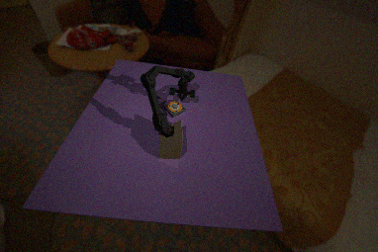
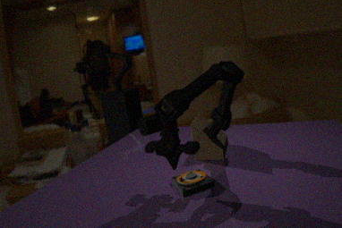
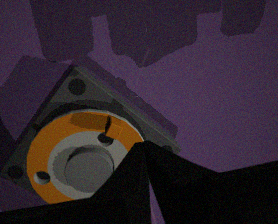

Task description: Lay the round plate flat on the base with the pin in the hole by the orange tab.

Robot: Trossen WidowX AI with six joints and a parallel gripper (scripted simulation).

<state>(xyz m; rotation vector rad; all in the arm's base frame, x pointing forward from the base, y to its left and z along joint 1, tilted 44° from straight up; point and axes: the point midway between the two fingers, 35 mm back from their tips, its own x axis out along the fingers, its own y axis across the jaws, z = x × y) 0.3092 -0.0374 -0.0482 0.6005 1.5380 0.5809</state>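
Right now my gripper tip is 20 mm past the round orange plate, 30 mm to the right of it and 40 mm above it.
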